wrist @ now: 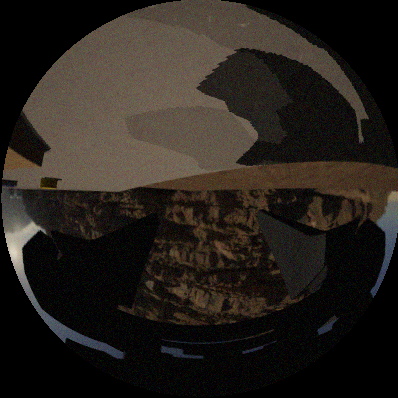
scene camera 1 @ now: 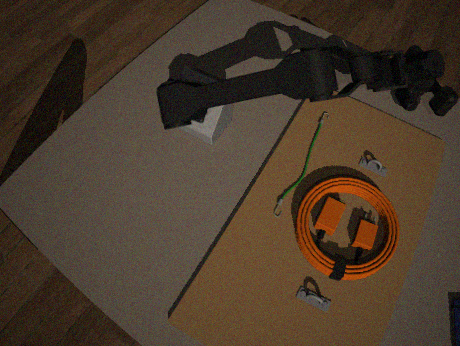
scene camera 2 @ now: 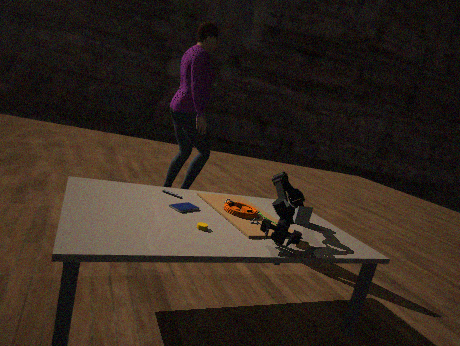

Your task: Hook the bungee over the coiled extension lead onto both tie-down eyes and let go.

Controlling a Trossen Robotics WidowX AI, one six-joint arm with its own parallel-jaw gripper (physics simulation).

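Places are measured from the arm's base along level axes (x ahead, y left, z up), in centimetres.
Where they show: gripper, fingertip midpoint: [wrist: 208, 216] [scene camera 1: 448, 85] [scene camera 2: 275, 242]; arm's base, link origin: [scene camera 1: 193, 104] [scene camera 2: 300, 211].
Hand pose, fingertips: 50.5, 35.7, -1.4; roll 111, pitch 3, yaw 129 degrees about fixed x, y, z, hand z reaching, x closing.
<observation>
Things, the pixels of their top centre, and the offset from my fingertips, as dx, dy, dz. Level surfaces: height alone.
- green bungee, top centre: [scene camera 1: 302, 158] [scene camera 2: 269, 218] -25.8, -35.0, -3.1
- tan board, surface height: dz -3.7
- orange coiled extension lead, top centre: [scene camera 1: 350, 223] [scene camera 2: 241, 206] -12.5, -45.5, -0.7
- yellow object, top centre: [wrist: 47, 187] [scene camera 2: 202, 224] +22.4, -26.4, -3.0
- blue notebook, top centre: [scene camera 2: 184, 206] +20.2, -51.8, -3.7
- dark pen-like stick, top centre: [scene camera 2: 172, 192] +18.4, -73.7, -3.7
- table, surface height: dz -4.9
The green bungee [scene camera 1: 311, 150] [scene camera 2: 267, 218] lies slack on the tan board [scene camera 1: 240, 260] [wrist: 20, 159], with a metal hook at each end, beside the coil and apart from both eyes. The orange coiled extension lead [scene camera 1: 304, 225] [scene camera 2: 245, 215] lies flat between two metal tie-down eyes. One eye [scene camera 1: 373, 164] stands above the coil and the other eye [scene camera 1: 313, 297] below it in scene camera 1. My gripper [scene camera 1: 425, 100] [scene camera 2: 281, 233] [wrist: 208, 216] is open and empty, beyond the board's edge, away from the bungee. The wrist view shows neither bungee nor coil.
A yellow object [scene camera 2: 202, 226] [wrist: 49, 183], a blue notebook [scene camera 2: 184, 207] and a dark pen-like stick [scene camera 2: 172, 194] lie on the table [scene camera 2: 115, 220]. A pale block [scene camera 1: 215, 125] [scene camera 2: 304, 215] is by my arm. A person in purple [scene camera 2: 192, 80] stands behind the table.
</observation>
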